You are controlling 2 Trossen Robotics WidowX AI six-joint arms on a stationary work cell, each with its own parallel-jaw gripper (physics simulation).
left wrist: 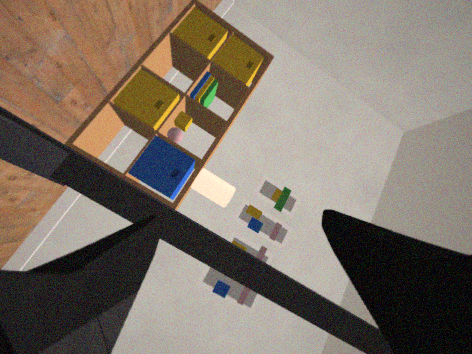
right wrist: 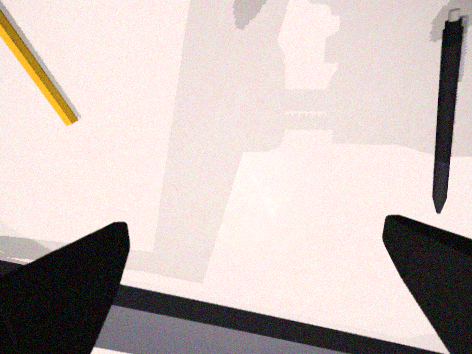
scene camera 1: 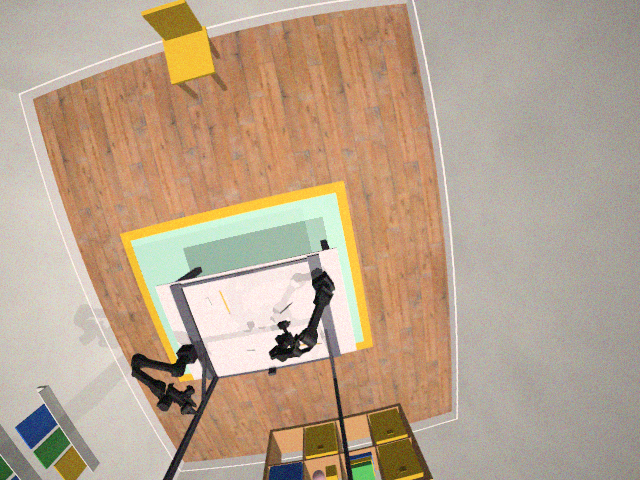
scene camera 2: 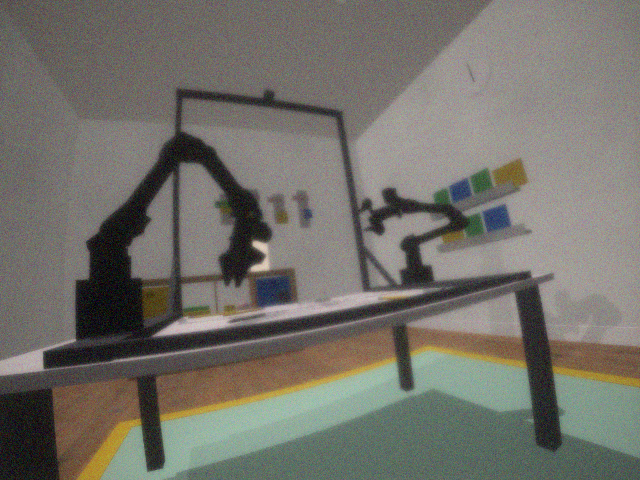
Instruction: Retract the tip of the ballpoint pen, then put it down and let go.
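Pixels of known places: left gripper, fingertip midpoint: [left wrist: 242, 220] [scene camera 1: 197, 410] [scene camera 2: 359, 222]; right gripper, fingertip midpoint: [right wrist: 257, 230] [scene camera 1: 293, 327] [scene camera 2: 231, 286]; left arm's base, link origin: [scene camera 1: 185, 358]; right arm's base, link origin: [scene camera 1: 324, 287].
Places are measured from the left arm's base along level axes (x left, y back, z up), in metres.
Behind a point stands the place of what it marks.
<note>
The black ballpoint pen [scene camera 1: 285, 307] @[x 0.209, y -0.745, z -0.082 m] [scene camera 2: 247, 317] @[x 0.210, y -0.745, z -0.081 m] [right wrist: 446, 100] @[x 0.193, y -0.728, z -0.080 m] lies flat on the white table. In the right wrist view it is at the right, with its light grey button at the upper end and its dark tapered end near the right-hand finger; whether the writing point is out is too small to tell. My right gripper [scene camera 2: 232, 283] @[x 0.106, y -0.773, z 0.002 m] [right wrist: 257, 230] @[x 0.106, y -0.773, z 0.002 m] is open and empty, above the table, with the pen outside its fingers. My left gripper [scene camera 1: 193, 400] @[x -0.190, y -0.137, z 0.260 m] [scene camera 2: 368, 217] @[x -0.190, y -0.137, z 0.260 m] [left wrist: 242, 220] @[x -0.190, y -0.137, z 0.260 m] is open and empty, raised away from the table at its side.
A yellow stick [scene camera 1: 224, 302] [right wrist: 40, 70] lies on the table in each of these views; whether it is the same one is unclear. Small thin items [scene camera 1: 208, 300] @[x 0.352, y -0.257, z -0.077 m] [scene camera 1: 250, 350] @[x -0.065, y -0.427, z -0.079 m] also lie there. A dark frame [scene camera 2: 347, 180] @[x -0.260, y -0.123, z 0.517 m] rises from the table, and a bar [left wrist: 215, 242] @[x -0.231, y -0.118, z 0.262 m] crosses the left wrist view.
</note>
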